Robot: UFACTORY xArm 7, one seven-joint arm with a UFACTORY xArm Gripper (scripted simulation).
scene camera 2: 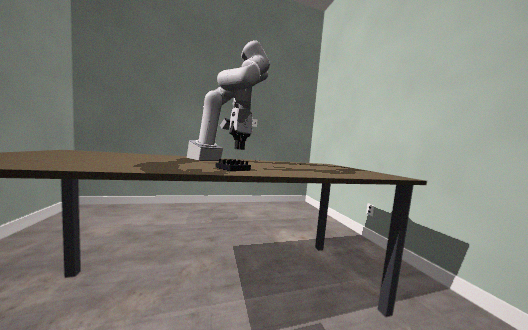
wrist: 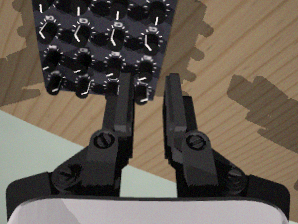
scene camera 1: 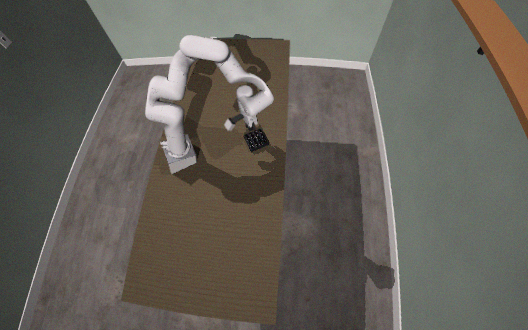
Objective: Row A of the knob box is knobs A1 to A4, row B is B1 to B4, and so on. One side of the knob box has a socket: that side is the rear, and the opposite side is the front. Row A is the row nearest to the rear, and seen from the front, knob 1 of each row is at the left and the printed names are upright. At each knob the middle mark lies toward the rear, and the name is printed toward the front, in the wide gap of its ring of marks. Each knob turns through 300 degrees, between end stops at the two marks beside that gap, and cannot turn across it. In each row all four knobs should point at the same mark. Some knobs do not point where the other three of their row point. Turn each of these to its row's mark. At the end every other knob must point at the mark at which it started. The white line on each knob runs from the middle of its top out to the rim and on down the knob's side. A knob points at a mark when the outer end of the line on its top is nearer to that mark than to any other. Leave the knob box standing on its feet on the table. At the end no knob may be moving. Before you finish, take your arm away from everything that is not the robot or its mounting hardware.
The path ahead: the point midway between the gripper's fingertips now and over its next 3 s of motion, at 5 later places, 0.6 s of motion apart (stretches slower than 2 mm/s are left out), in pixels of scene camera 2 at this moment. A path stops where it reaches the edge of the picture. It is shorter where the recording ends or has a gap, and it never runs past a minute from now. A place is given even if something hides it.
My gripper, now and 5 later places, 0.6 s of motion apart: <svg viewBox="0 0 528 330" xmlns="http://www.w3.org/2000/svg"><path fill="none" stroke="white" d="M239 149L239 151L239 155L239 158L239 159L239 161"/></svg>
